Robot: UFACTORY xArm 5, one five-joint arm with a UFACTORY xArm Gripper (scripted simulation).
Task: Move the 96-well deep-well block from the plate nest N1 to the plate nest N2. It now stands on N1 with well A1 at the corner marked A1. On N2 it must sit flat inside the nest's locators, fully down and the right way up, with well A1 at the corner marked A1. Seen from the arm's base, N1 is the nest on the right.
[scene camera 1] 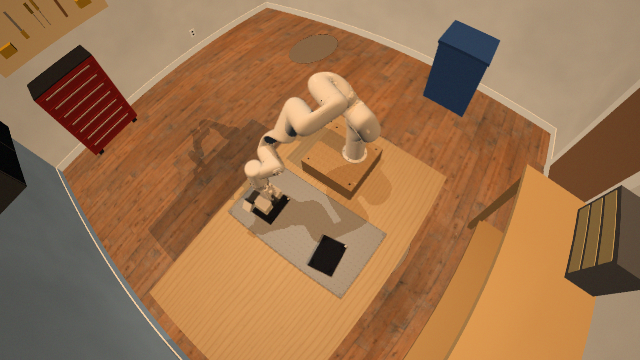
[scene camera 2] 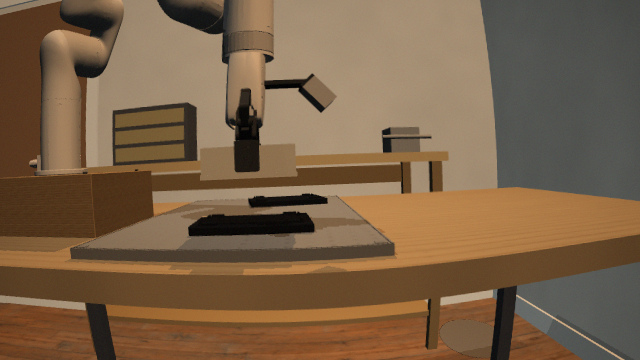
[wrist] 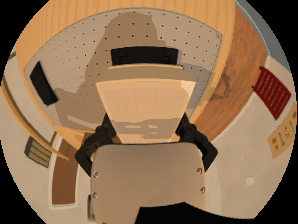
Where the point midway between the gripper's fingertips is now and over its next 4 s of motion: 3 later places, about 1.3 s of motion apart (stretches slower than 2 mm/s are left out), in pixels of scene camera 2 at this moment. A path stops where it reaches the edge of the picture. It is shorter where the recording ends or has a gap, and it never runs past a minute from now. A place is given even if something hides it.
My gripper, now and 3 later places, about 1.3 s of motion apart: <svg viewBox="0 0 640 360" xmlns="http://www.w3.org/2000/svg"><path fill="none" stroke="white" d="M249 171L252 150L265 152L276 153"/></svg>
